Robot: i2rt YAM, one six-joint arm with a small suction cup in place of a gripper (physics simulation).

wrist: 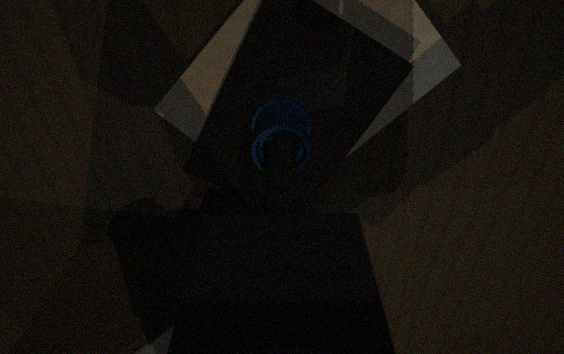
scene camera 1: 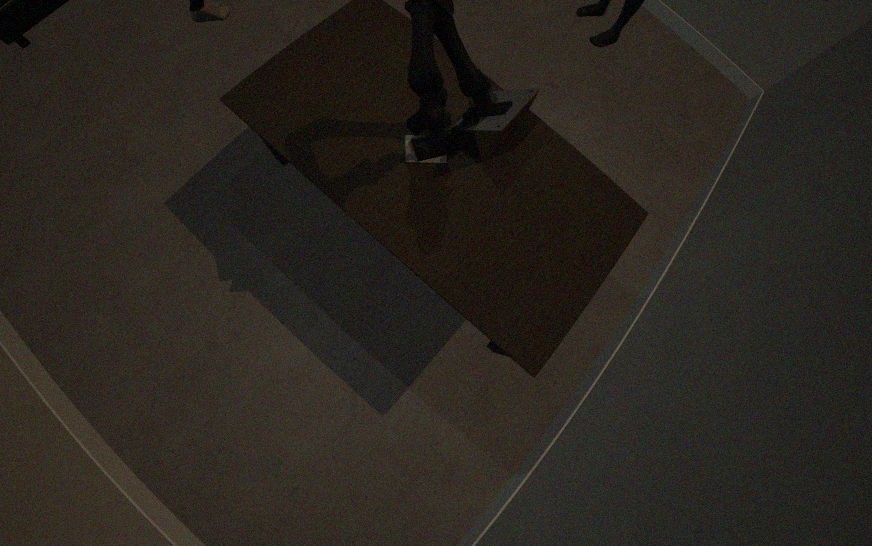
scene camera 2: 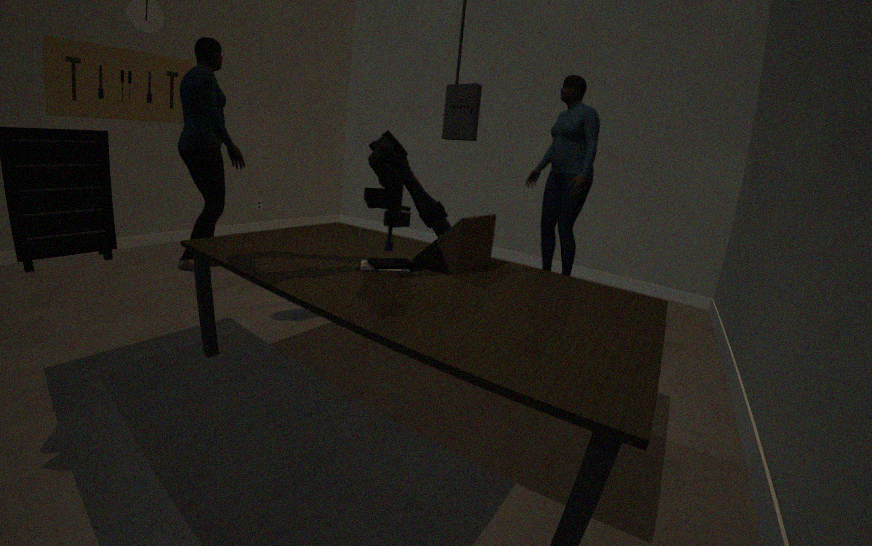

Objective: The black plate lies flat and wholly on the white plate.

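Pixels of known places: end effector, tool point: (wrist: pixel 280 124) (scene camera 1: pixel 429 142) (scene camera 2: pixel 388 249); arm's base, origin of the base link: (scene camera 1: pixel 486 111) (scene camera 2: pixel 449 239).
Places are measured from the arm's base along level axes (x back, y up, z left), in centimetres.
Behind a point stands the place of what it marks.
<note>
The scene is very dark. In the wrist view the black plate (wrist: pixel 323 67) {z -12.9, x -24.8, y -6.6 cm} is a dark square lying on the white plate (wrist: pixel 198 81) {z -5.1, x -24.9, y -7.7 cm}, whose pale corners show past it at the left and upper right. Its near side is lost in shadow. My suction cup (wrist: pixel 280 144) {z -10.2, x -23.7, y -2.2 cm} (scene camera 2: pixel 388 246) hangs a little above the middle of the black plate, apart from it and holding nothing. In scene camera 2 the two plates form a thin low stack on the table, the black plate (scene camera 2: pixel 391 263) {z -9.1, x -23.1, y -6.6 cm} over the white plate (scene camera 2: pixel 366 265) {z -15.6, x -28.0, y -7.7 cm}. From above, the arm hides most of the stack; one corner of the white plate (scene camera 1: pixel 411 150) {z -15.5, x -27.4, y -7.7 cm} shows.
The brown table (scene camera 1: pixel 515 244) {z 37.0, x -35.5, y -8.3 cm} (scene camera 2: pixel 542 336) {z 45.5, x -44.7, y -8.3 cm} carries a wedge-shaped block (scene camera 1: pixel 501 116) {z 6.6, x -4.1, y 6.7 cm} (scene camera 2: pixel 466 244) {z 10.4, x -8.8, y 1.2 cm} at the arm's base, right of the plates. Two people (scene camera 2: pixel 203 135) (scene camera 2: pixel 569 168) stand beyond the table. A sign (scene camera 2: pixel 461 111) hangs from above.
</note>
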